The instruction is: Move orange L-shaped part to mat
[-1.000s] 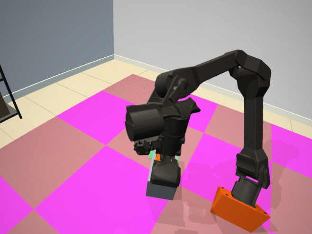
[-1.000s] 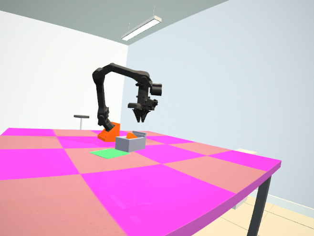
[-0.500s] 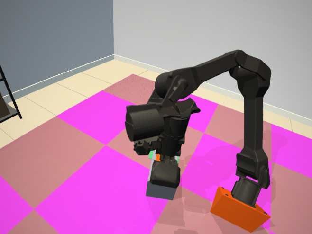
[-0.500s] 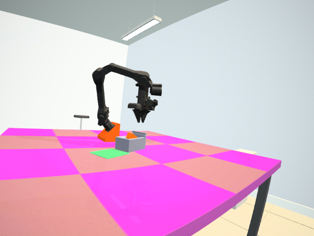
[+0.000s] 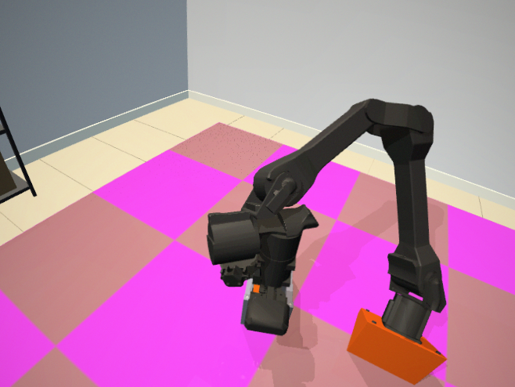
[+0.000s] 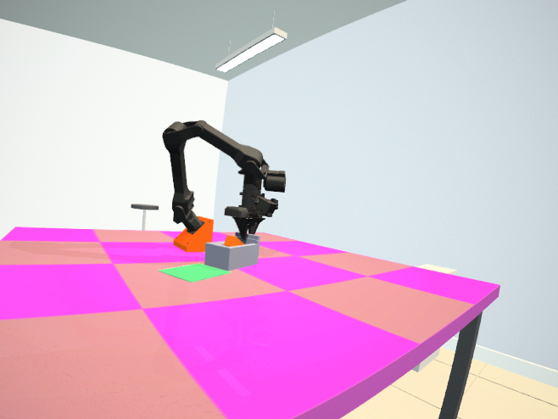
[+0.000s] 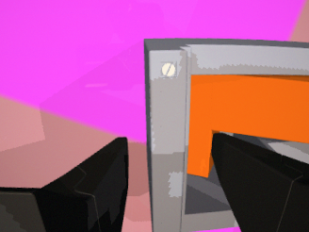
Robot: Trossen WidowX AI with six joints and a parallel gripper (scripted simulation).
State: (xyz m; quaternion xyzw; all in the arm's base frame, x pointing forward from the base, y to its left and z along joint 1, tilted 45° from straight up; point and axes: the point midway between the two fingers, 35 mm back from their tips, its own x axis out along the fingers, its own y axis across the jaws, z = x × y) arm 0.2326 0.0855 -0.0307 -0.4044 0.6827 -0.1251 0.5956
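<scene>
Now: gripper tip 4 cm to the left of the orange L-shaped part, 3 cm above it and 1 cm short of it. Round my gripper tip: green mat (20 cm to the right, 9 cm below, 9 cm ahead).
</scene>
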